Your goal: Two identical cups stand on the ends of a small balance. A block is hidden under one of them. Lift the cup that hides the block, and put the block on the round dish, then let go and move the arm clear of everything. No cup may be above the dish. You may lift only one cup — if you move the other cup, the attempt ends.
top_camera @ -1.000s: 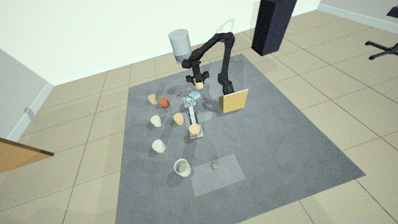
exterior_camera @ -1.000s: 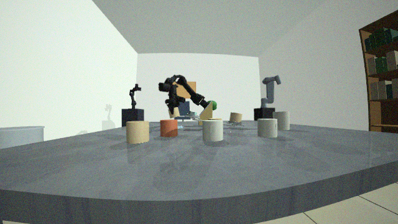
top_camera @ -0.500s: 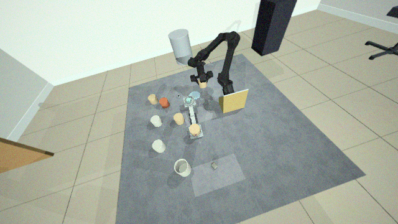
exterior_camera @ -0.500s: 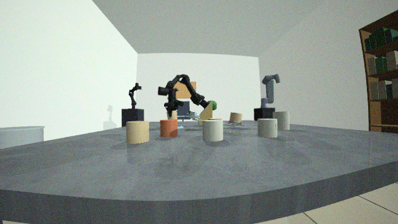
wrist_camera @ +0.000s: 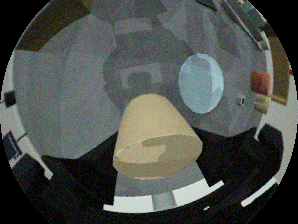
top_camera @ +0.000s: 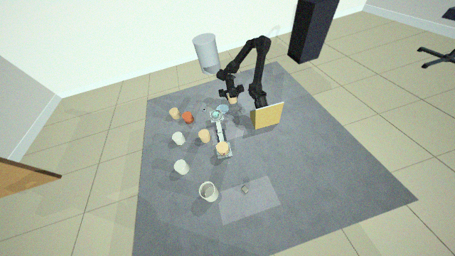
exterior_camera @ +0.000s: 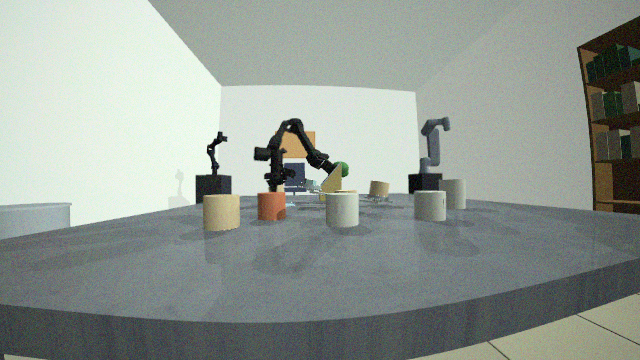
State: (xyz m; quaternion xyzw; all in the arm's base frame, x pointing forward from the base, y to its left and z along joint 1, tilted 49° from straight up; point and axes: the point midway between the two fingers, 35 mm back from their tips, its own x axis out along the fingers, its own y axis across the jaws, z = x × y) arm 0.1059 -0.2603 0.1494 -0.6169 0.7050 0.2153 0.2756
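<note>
Right now the teal block is 16 cm ahead of my gripper tip, 15 cm to the left of it and 5 cm above it. Also, from my gripper tip: orange cup: 39 cm ahead, 3 cm to the left; pale blue round dish: 10 cm ahead, 4 cm to the left, 3 cm below; grey piece: 15 cm ahead, 65 cm to the left, 2 cm below.
</note>
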